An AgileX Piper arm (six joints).
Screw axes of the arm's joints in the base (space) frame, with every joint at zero. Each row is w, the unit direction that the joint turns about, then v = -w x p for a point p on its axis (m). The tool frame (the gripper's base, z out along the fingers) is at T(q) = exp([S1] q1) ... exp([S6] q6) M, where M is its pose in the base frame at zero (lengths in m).
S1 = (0, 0, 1, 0.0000, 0.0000, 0.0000)
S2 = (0, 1, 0, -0.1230, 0.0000, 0.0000)
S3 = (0, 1, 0, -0.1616, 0.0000, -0.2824)
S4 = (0.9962, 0, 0.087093, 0.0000, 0.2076, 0.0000)
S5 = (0, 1, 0, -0.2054, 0.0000, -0.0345)
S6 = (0.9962, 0, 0.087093, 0.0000, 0.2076, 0.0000)
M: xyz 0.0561 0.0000 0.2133 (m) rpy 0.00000 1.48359 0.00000 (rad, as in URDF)
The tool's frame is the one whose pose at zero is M.
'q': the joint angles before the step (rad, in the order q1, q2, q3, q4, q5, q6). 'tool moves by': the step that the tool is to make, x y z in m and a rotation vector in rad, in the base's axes. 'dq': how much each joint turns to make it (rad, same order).
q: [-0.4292 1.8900 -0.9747 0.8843 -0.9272 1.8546]
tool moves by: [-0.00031 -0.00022 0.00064 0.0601 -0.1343 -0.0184]
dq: [0.0000 0.0000 0.0000 0.0000 -0.0082 0.1481]
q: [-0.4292 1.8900 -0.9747 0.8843 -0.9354 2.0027]
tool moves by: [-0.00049 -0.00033 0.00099 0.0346 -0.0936 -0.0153]
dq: [0.0001 0.0000 0.0000 0.0000 -0.0127 0.1001]
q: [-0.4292 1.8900 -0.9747 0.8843 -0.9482 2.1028]
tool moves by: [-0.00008 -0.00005 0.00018 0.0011 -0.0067 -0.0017]
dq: [0.0000 0.0000 0.0000 0.0000 -0.0023 0.0066]
